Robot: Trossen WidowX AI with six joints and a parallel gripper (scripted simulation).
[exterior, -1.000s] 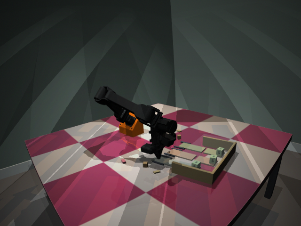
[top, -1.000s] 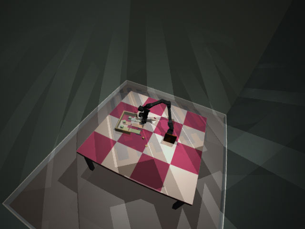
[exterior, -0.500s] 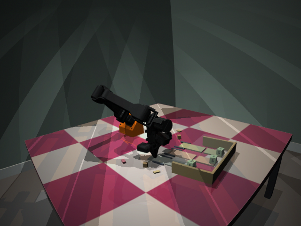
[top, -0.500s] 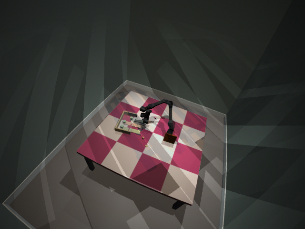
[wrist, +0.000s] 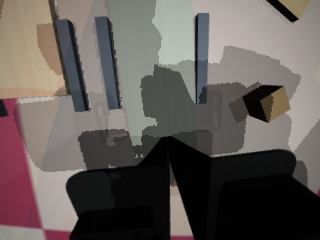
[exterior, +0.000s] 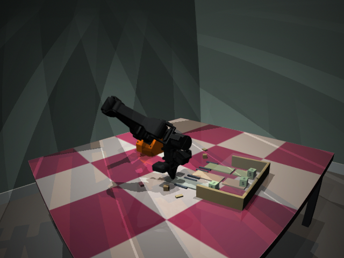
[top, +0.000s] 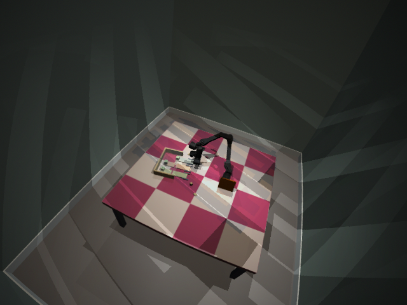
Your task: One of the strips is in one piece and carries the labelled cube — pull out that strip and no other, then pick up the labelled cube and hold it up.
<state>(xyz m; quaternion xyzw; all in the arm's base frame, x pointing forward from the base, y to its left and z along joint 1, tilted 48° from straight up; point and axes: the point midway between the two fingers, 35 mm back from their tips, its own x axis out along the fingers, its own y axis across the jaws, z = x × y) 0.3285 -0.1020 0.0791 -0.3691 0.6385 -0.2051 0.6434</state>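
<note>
Now: the strip 90 mm ahead of my gripper tip and 20 mm to the left of it.
</note>
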